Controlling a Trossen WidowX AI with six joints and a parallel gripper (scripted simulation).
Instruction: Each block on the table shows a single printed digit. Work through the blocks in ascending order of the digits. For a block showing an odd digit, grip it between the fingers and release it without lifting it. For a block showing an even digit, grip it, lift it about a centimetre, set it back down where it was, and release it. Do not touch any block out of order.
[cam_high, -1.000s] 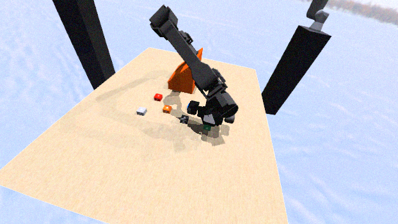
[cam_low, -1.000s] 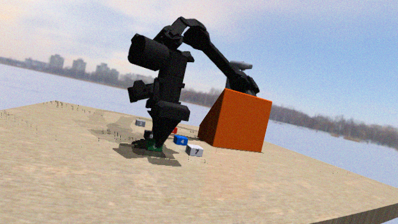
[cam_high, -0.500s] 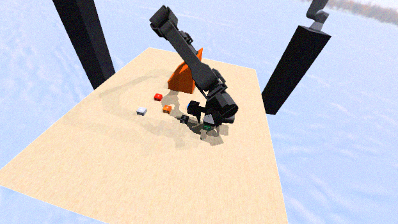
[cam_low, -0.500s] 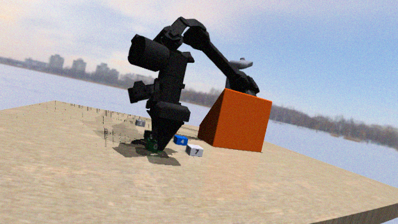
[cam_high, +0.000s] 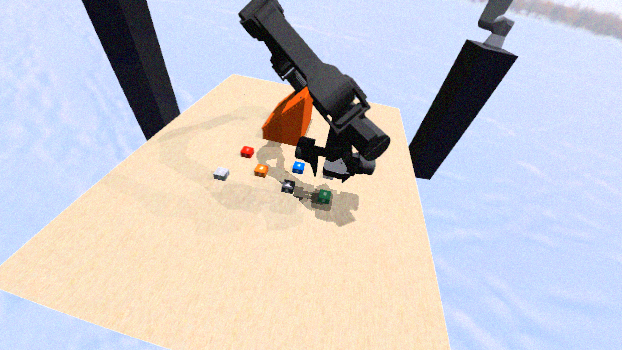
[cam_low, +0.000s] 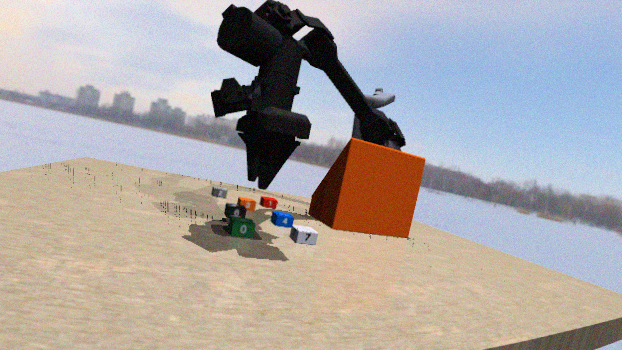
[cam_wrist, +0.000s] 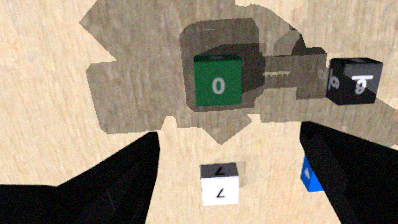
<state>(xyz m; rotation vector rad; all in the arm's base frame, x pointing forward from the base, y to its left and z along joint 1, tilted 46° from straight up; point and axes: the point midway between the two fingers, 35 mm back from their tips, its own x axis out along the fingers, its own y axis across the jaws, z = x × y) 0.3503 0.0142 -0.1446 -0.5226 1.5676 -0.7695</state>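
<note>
Now: gripper tip 130 mm past the red block, 260 mm to the left of it and 60 mm above it. From my gripper tip the other things lie so: black block 10 mm behind, 110 mm to the right, 60 mm below; then white block 90 mm behind, 10 mm to the left, 60 mm below; then green block 10 mm ahead, 60 mm below.
</note>
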